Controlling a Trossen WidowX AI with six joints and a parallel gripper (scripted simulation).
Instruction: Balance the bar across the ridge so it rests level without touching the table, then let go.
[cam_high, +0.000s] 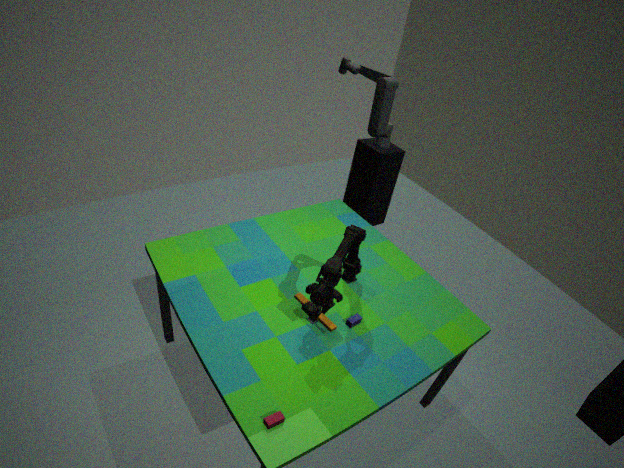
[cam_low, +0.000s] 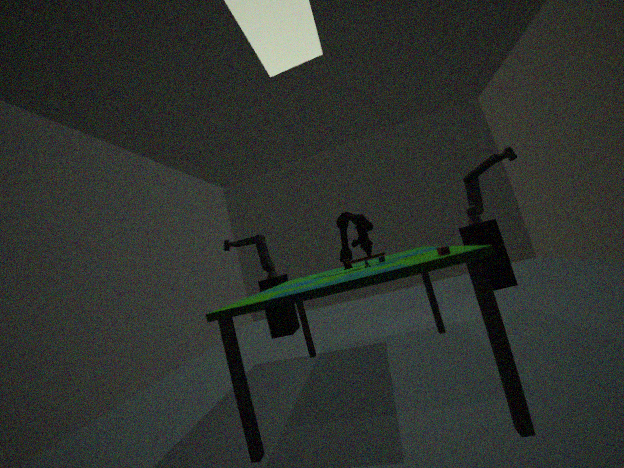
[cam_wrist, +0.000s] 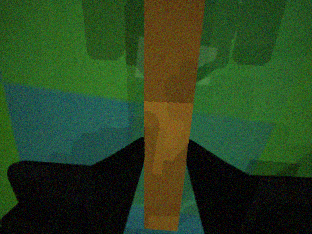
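My gripper tip is 30 mm to the left of the bar. The rest, counted from my gripper tip: red block 420 mm ahead, 320 mm to the left, 30 mm below; blue block 150 mm behind, 70 mm to the left, 30 mm below.
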